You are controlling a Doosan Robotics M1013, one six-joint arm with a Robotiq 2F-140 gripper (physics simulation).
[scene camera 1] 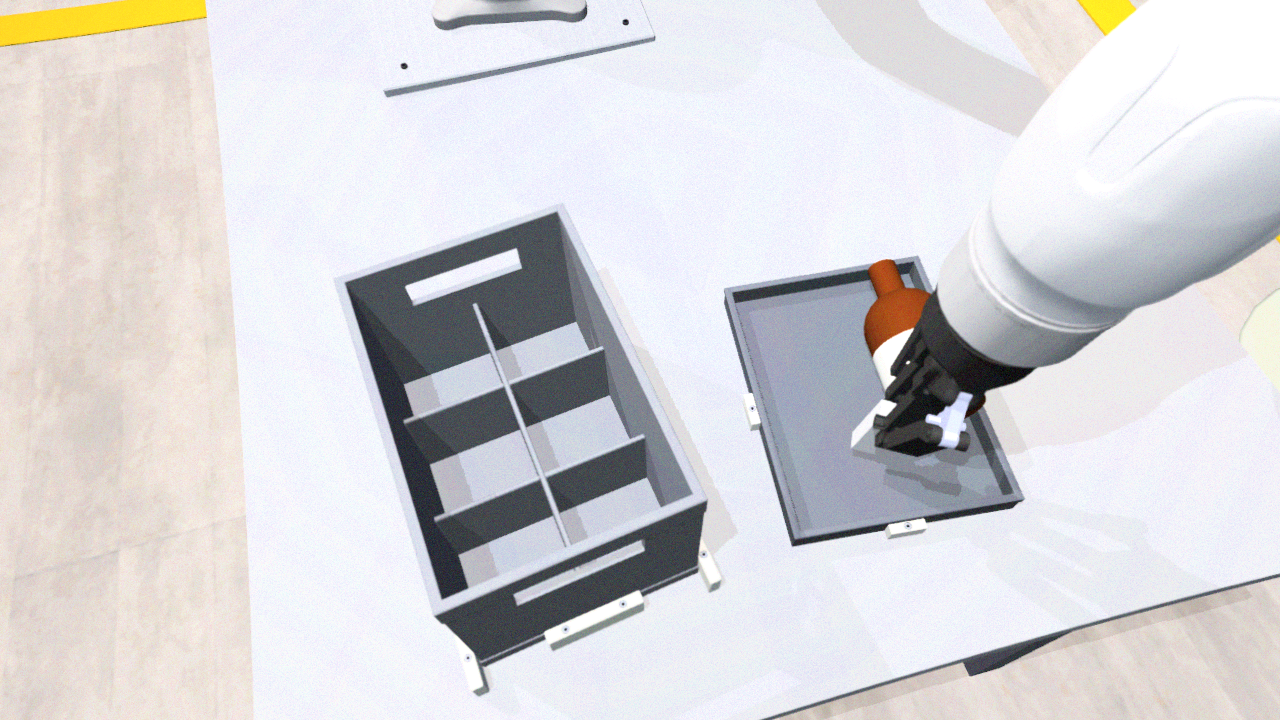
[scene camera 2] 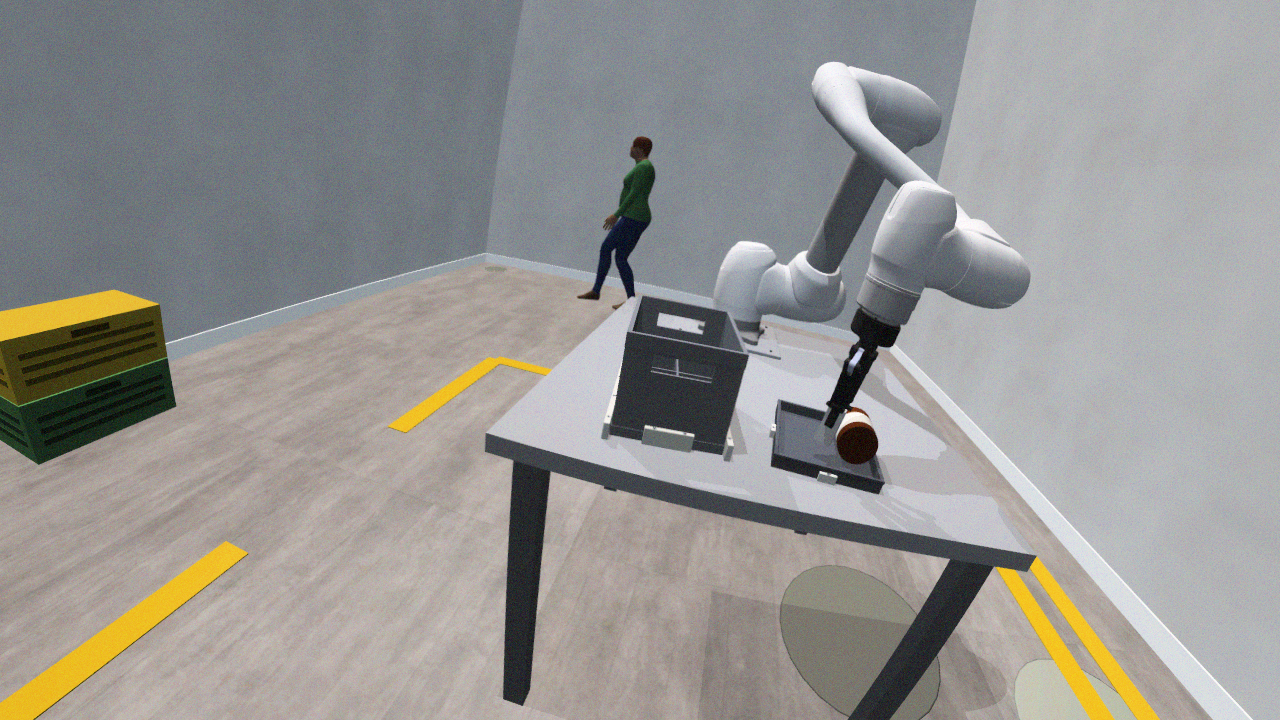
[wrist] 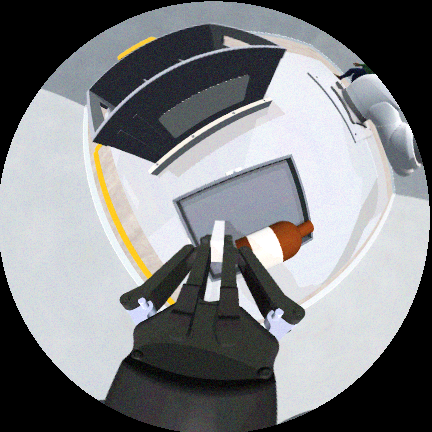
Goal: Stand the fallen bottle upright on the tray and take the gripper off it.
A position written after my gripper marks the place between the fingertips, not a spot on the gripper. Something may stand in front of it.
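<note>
Looking through scene camera 1, I find a brown bottle [scene camera 1: 889,321] and my gripper [scene camera 1: 869,444]. Scene camera 2 gives me my gripper [scene camera 2: 822,441] again, together with the bottle [scene camera 2: 857,443]. And the wrist view has them both as well: the bottle [wrist: 273,244] and my gripper [wrist: 219,228].
</note>
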